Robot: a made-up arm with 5 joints. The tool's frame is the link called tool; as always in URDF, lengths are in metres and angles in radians. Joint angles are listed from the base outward.
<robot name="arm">
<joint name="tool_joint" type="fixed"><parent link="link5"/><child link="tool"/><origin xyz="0 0 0" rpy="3.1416 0 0"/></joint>
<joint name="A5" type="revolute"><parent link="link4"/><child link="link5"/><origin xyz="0.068 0 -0.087" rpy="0 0 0"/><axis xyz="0 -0.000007 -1"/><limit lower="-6.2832" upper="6.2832"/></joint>
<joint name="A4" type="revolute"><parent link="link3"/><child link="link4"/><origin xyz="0.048 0 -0.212" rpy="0 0 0"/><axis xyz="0 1 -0.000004"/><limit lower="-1.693" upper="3.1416"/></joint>
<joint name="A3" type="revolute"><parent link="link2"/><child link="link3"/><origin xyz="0.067 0 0.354" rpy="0 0 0"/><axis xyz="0 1 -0.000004"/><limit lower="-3.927" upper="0.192"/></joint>
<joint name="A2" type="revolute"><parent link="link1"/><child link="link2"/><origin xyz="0 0 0" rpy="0 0 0"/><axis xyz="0 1 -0.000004"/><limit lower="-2.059" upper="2.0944"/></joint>
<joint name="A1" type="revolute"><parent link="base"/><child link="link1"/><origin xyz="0 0 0.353" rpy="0 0 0"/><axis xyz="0 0 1"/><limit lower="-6.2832" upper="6.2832"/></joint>
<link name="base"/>
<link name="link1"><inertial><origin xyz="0.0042 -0.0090 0.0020"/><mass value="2.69"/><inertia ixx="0.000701" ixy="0" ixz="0" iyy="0.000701" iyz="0" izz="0.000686"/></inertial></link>
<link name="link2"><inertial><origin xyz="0.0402 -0.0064 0.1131"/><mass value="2.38"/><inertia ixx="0.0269" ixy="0" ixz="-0.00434" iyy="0.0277" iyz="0" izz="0.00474"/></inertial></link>
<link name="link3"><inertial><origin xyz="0.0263 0.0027 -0.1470"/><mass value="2.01"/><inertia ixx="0.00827" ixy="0" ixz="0.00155" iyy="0.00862" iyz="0" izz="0.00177"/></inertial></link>
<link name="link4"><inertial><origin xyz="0.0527 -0.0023 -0.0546"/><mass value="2.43"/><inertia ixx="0.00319" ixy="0" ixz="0.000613" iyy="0.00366" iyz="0" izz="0.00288"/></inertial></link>
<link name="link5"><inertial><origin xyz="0.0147 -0.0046 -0.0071"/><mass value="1.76"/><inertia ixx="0.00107" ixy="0" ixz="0" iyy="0.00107" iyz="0" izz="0.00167"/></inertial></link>
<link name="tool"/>
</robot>
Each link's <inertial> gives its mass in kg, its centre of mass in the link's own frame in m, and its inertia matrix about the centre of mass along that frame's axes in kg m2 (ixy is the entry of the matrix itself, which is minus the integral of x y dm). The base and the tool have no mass. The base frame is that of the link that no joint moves.
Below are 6 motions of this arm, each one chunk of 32 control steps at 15 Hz.
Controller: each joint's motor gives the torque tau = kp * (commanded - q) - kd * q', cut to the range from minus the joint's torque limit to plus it. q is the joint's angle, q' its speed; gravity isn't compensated. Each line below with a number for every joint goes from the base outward.
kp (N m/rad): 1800 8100 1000 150 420
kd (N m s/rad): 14 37 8.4 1.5 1.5
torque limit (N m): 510 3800 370 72 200
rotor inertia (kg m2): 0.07 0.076 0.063 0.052 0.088
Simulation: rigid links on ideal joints. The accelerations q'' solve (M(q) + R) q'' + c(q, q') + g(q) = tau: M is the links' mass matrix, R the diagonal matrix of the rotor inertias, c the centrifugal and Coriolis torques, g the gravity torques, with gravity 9.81 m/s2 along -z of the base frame. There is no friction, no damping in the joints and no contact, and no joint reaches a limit. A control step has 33 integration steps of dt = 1/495 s. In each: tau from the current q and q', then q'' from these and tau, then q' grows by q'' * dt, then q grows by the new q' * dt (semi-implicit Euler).
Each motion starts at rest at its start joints. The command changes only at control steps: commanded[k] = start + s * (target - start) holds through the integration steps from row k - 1 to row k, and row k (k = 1, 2, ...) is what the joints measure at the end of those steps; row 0 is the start. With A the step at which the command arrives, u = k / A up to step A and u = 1 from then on. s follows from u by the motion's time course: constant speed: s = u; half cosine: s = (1 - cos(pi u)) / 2; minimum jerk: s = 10 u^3 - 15 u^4 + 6 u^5; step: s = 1 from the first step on.
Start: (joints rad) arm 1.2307 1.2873 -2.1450 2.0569 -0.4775
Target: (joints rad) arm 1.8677 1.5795 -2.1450 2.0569 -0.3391
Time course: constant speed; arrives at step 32
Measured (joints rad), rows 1 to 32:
1: 1.2579 1.3048 -2.1229 2.0324 -0.4727
2: 1.2830 1.3093 -2.1371 2.0476 -0.4672
3: 1.2942 1.3212 -2.1291 2.0372 -0.4629
4: 1.3187 1.3287 -2.1337 2.0443 -0.4593
5: 1.3396 1.3387 -2.1314 2.0388 -0.4547
6: 1.3561 1.3474 -2.1327 2.0423 -0.4502
7: 1.3784 1.3567 -2.1322 2.0398 -0.4460
8: 1.3981 1.3657 -2.1326 2.0408 -0.4417
9: 1.4168 1.3749 -2.1325 2.0401 -0.4373
10: 1.4379 1.3840 -2.1327 2.0400 -0.4330
11: 1.4574 1.3931 -2.1327 2.0399 -0.4287
12: 1.4770 1.4022 -2.1328 2.0396 -0.4244
13: 1.4974 1.4114 -2.1329 2.0394 -0.4201
14: 1.5170 1.4205 -2.1330 2.0393 -0.4157
15: 1.5369 1.4296 -2.1331 2.0390 -0.4114
16: 1.5570 1.4387 -2.1332 2.0389 -0.4071
17: 1.5767 1.4478 -2.1333 2.0387 -0.4028
18: 1.5967 1.4570 -2.1334 2.0385 -0.3985
19: 1.6166 1.4661 -2.1335 2.0383 -0.3941
20: 1.6365 1.4752 -2.1336 2.0381 -0.3898
21: 1.6564 1.4843 -2.1337 2.0379 -0.3855
22: 1.6763 1.4934 -2.1338 2.0377 -0.3812
23: 1.6962 1.5025 -2.1339 2.0376 -0.3769
24: 1.7161 1.5116 -2.1340 2.0374 -0.3725
25: 1.7360 1.5208 -2.1341 2.0372 -0.3682
26: 1.7559 1.5299 -2.1342 2.0370 -0.3639
27: 1.7758 1.5390 -2.1343 2.0368 -0.3596
28: 1.7957 1.5481 -2.1344 2.0367 -0.3553
29: 1.8156 1.5572 -2.1345 2.0365 -0.3509
30: 1.8355 1.5663 -2.1346 2.0363 -0.3466
31: 1.8554 1.5754 -2.1347 2.0361 -0.3423
32: 1.8753 1.5846 -2.1348 2.0360 -0.3380

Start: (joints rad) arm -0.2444 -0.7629 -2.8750 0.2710 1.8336
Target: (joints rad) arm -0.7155 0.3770 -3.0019 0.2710 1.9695
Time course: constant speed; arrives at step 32
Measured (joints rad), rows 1 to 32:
1: -0.2677 -0.7261 -2.8759 0.2443 1.8393
2: -0.2774 -0.6880 -2.8710 0.2716 1.8444
3: -0.2946 -0.6537 -2.8793 0.2633 1.8481
4: -0.3077 -0.6185 -2.8855 0.2540 1.8521
5: -0.3229 -0.5816 -2.8846 0.2668 1.8568
6: -0.3368 -0.5462 -2.8892 0.2651 1.8610
7: -0.3511 -0.5109 -2.8948 0.2600 1.8651
8: -0.3651 -0.4745 -2.8964 0.2655 1.8695
9: -0.3787 -0.4388 -2.9000 0.2665 1.8738
10: -0.3923 -0.4033 -2.9047 0.2640 1.8780
11: -0.4058 -0.3673 -2.9074 0.2664 1.8823
12: -0.4198 -0.3315 -2.9107 0.2679 1.8865
13: -0.4345 -0.2959 -2.9148 0.2670 1.8907
14: -0.4496 -0.2600 -2.9180 0.2683 1.8949
15: -0.4648 -0.2242 -2.9213 0.2697 1.8992
16: -0.4797 -0.1884 -2.9250 0.2698 1.9034
17: -0.4945 -0.1526 -2.9285 0.2706 1.9076
18: -0.5092 -0.1168 -2.9318 0.2718 1.9119
19: -0.5240 -0.0810 -2.9354 0.2723 1.9161
20: -0.5387 -0.0452 -2.9388 0.2730 1.9203
21: -0.5534 -0.0094 -2.9422 0.2740 1.9246
22: -0.5681 0.0263 -2.9457 0.2747 1.9288
23: -0.5827 0.0621 -2.9492 0.2755 1.9330
24: -0.5971 0.0979 -2.9526 0.2764 1.9372
25: -0.6114 0.1337 -2.9561 0.2772 1.9413
26: -0.6258 0.1695 -2.9596 0.2780 1.9454
27: -0.6408 0.2053 -2.9630 0.2789 1.9496
28: -0.6566 0.2411 -2.9665 0.2797 1.9538
29: -0.6729 0.2769 -2.9699 0.2805 1.9581
30: -0.6890 0.3126 -2.9734 0.2813 1.9625
31: -0.7046 0.3484 -2.9769 0.2821 1.9669
32: -0.7198 0.3842 -2.9804 0.2829 1.9713

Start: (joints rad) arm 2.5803 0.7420 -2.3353 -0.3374 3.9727
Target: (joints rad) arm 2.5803 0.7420 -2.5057 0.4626 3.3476
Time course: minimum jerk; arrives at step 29
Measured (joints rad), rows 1 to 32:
1: 2.5803 0.7478 -2.3166 -0.3221 3.9715
2: 2.5802 0.7468 -2.3195 -0.3077 3.9700
3: 2.5803 0.7449 -2.3279 -0.3274 3.9656
4: 2.5804 0.7465 -2.3244 -0.3008 3.9569
5: 2.5802 0.7464 -2.3272 -0.2824 3.9448
6: 2.5803 0.7455 -2.3352 -0.2715 3.9285
7: 2.5803 0.7461 -2.3383 -0.2383 3.9075
8: 2.5802 0.7461 -2.3444 -0.2042 3.8825
9: 2.5803 0.7457 -2.3538 -0.1714 3.8537
10: 2.5803 0.7459 -2.3615 -0.1271 3.8212
11: 2.5802 0.7460 -2.3706 -0.0802 3.7857
12: 2.5803 0.7458 -2.3815 -0.0335 3.7480
13: 2.5803 0.7458 -2.3918 0.0182 3.7085
14: 2.5802 0.7459 -2.4024 0.0711 3.6682
15: 2.5802 0.7458 -2.4137 0.1225 3.6277
16: 2.5803 0.7459 -2.4244 0.1742 3.5877
17: 2.5802 0.7459 -2.4347 0.2244 3.5492
18: 2.5802 0.7459 -2.4448 0.2711 3.5127
19: 2.5803 0.7459 -2.4541 0.3146 3.4789
20: 2.5803 0.7460 -2.4624 0.3542 3.4485
21: 2.5803 0.7460 -2.4698 0.3885 3.4218
22: 2.5803 0.7460 -2.4761 0.4176 3.3992
23: 2.5803 0.7461 -2.4812 0.4414 3.3809
24: 2.5803 0.7461 -2.4852 0.4595 3.3669
25: 2.5803 0.7462 -2.4881 0.4724 3.3570
26: 2.5803 0.7462 -2.4899 0.4805 3.3509
27: 2.5803 0.7462 -2.4909 0.4845 3.3478
28: 2.5803 0.7463 -2.4912 0.4857 3.3470
29: 2.5803 0.7463 -2.4912 0.4857 3.3473
30: 2.5803 0.7463 -2.4912 0.4856 3.3474
31: 2.5803 0.7463 -2.4912 0.4857 3.3473
32: 2.5803 0.7463 -2.4912 0.4857 3.3473

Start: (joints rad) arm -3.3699 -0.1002 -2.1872 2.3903 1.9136
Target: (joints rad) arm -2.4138 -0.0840 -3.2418 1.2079 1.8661
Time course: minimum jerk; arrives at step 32
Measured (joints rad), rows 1 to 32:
1: -3.3696 -0.0977 -2.1739 2.4082 1.9134
2: -3.3678 -0.0995 -2.1837 2.3971 1.9136
3: -3.3631 -0.0986 -2.1856 2.3921 1.9132
4: -3.3546 -0.0993 -2.1984 2.3799 1.9128
5: -3.3414 -0.0990 -2.2128 2.3612 1.9122
6: -3.3233 -0.0992 -2.2349 2.3373 1.9113
7: -3.2998 -0.0990 -2.2617 2.3062 1.9101
8: -3.2711 -0.0989 -2.2952 2.2688 1.9087
9: -3.2373 -0.0986 -2.3339 2.2253 1.9070
10: -3.1988 -0.0983 -2.3783 2.1757 1.9051
11: -3.1560 -0.0979 -2.4274 2.1211 1.9030
12: -3.1094 -0.0974 -2.4809 2.0618 1.9006
13: -3.0596 -0.0968 -2.5378 1.9989 1.8981
14: -3.0071 -0.0962 -2.5975 1.9330 1.8955
15: -2.9525 -0.0955 -2.6590 1.8652 1.8928
16: -2.8963 -0.0947 -2.7215 1.7964 1.8900
17: -2.8394 -0.0940 -2.7840 1.7275 1.8872
18: -2.7832 -0.0931 -2.8454 1.6596 1.8844
19: -2.7288 -0.0923 -2.9048 1.5938 1.8817
20: -2.6775 -0.0914 -2.9613 1.5311 1.8792
21: -2.6297 -0.0905 -3.0139 1.4724 1.8769
22: -2.5860 -0.0896 -3.0620 1.4188 1.8747
23: -2.5470 -0.0887 -3.1048 1.3709 1.8728
24: -2.5129 -0.0879 -3.1420 1.3294 1.8711
25: -2.4840 -0.0871 -3.1732 1.2946 1.8698
26: -2.4605 -0.0863 -3.1983 1.2668 1.8686
27: -2.4423 -0.0857 -3.2174 1.2457 1.8678
28: -2.4292 -0.0851 -3.2309 1.2310 1.8672
29: -2.4206 -0.0847 -3.2394 1.2220 1.8668
30: -2.4159 -0.0843 -3.2437 1.2176 1.8666
31: -2.4141 -0.0841 -3.2451 1.2165 1.8665
32: -2.4138 -0.0840 -3.2450 1.2168 1.8665

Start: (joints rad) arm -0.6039 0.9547 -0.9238 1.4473 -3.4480
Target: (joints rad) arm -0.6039 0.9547 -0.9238 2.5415 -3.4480
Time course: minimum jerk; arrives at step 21
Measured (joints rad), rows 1 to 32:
1: -0.6039 0.9574 -0.9242 1.4226 -3.4480
2: -0.6039 0.9573 -0.9245 1.4405 -3.4480
3: -0.6039 0.9572 -0.9235 1.4633 -3.4480
4: -0.6039 0.9572 -0.9244 1.4922 -3.4480
5: -0.6039 0.9570 -0.9234 1.5444 -3.4480
6: -0.6039 0.9569 -0.9238 1.6047 -3.4480
7: -0.6039 0.9567 -0.9237 1.6795 -3.4480
8: -0.6039 0.9566 -0.9237 1.7648 -3.4480
9: -0.6039 0.9565 -0.9239 1.8566 -3.4480
10: -0.6039 0.9564 -0.9240 1.9537 -3.4480
11: -0.6039 0.9564 -0.9243 2.0510 -3.4480
12: -0.6039 0.9564 -0.9245 2.1458 -3.4480
13: -0.6039 0.9565 -0.9247 2.2345 -3.4480
14: -0.6039 0.9566 -0.9249 2.3140 -3.4480
15: -0.6039 0.9567 -0.9250 2.3817 -3.4480
16: -0.6039 0.9568 -0.9251 2.4360 -3.4480
17: -0.6039 0.9570 -0.9251 2.4758 -3.4480
18: -0.6039 0.9571 -0.9251 2.5016 -3.4480
19: -0.6039 0.9572 -0.9251 2.5149 -3.4480
20: -0.6039 0.9573 -0.9251 2.5189 -3.4480
21: -0.6039 0.9573 -0.9251 2.5185 -3.4480
22: -0.6039 0.9573 -0.9251 2.5187 -3.4480
23: -0.6039 0.9573 -0.9251 2.5187 -3.4480
24: -0.6039 0.9573 -0.9251 2.5186 -3.4480
25: -0.6039 0.9573 -0.9251 2.5187 -3.4480
26: -0.6039 0.9573 -0.9251 2.5186 -3.4480
27: -0.6039 0.9573 -0.9251 2.5187 -3.4480
28: -0.6039 0.9573 -0.9251 2.5186 -3.4480
29: -0.6039 0.9573 -0.9251 2.5186 -3.4480
30: -0.6039 0.9573 -0.9251 2.5187 -3.4480
31: -0.6039 0.9573 -0.9251 2.5186 -3.4480
32: -0.6039 0.9573 -0.9251 2.5187 -3.4480

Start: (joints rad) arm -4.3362 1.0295 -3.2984 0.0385 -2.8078
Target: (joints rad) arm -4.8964 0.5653 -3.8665 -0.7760 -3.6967
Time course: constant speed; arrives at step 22
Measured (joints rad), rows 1 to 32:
1: -4.3733 1.0084 -3.3291 0.0041 -2.8531
2: -4.4010 0.9848 -3.3672 -0.0635 -2.9056
3: -4.4179 0.9657 -3.3852 -0.0830 -2.9424
4: -4.4513 0.9443 -3.4119 -0.1188 -2.9798
5: -4.4719 0.9222 -3.4435 -0.1707 -3.0215
6: -4.4993 0.9018 -3.4666 -0.2006 -3.0630
7: -4.5240 0.8805 -3.4936 -0.2385 -3.1027
8: -4.5494 0.8590 -3.5221 -0.2822 -3.1430
9: -4.5747 0.8382 -3.5473 -0.3165 -3.1837
10: -4.5999 0.8169 -3.5744 -0.3554 -3.2242
11: -4.6250 0.7957 -3.6016 -0.3952 -3.2645
12: -4.6501 0.7747 -3.6277 -0.4315 -3.3051
13: -4.6749 0.7535 -3.6547 -0.4701 -3.3456
14: -4.6997 0.7324 -3.6814 -0.5081 -3.3861
15: -4.7242 0.7113 -3.7078 -0.5452 -3.4265
16: -4.7486 0.6901 -3.7346 -0.5831 -3.4670
17: -4.7727 0.6691 -3.7610 -0.6203 -3.5075
18: -4.7967 0.6480 -3.7875 -0.6574 -3.5480
19: -4.8208 0.6269 -3.8140 -0.6945 -3.5884
20: -4.8450 0.6059 -3.8404 -0.7313 -3.6288
21: -4.8696 0.5848 -3.8668 -0.7680 -3.6691
22: -4.8946 0.5638 -3.8932 -0.8045 -3.7094
23: -4.8963 0.5682 -3.8667 -0.8029 -3.7037
24: -4.8963 0.5657 -3.8768 -0.7922 -3.6917
25: -4.8964 0.5667 -3.8747 -0.8089 -3.6955
26: -4.8964 0.5664 -3.8739 -0.7942 -3.6987
27: -4.8964 0.5664 -3.8749 -0.8032 -3.6969
28: -4.8964 0.5664 -3.8745 -0.7997 -3.6962
29: -4.8964 0.5664 -3.8744 -0.7998 -3.6969
30: -4.8964 0.5664 -3.8747 -0.8010 -3.6970
31: -4.8964 0.5664 -3.8744 -0.7998 -3.6968
32: -4.8964 0.5664 -3.8746 -0.8005 -3.6968

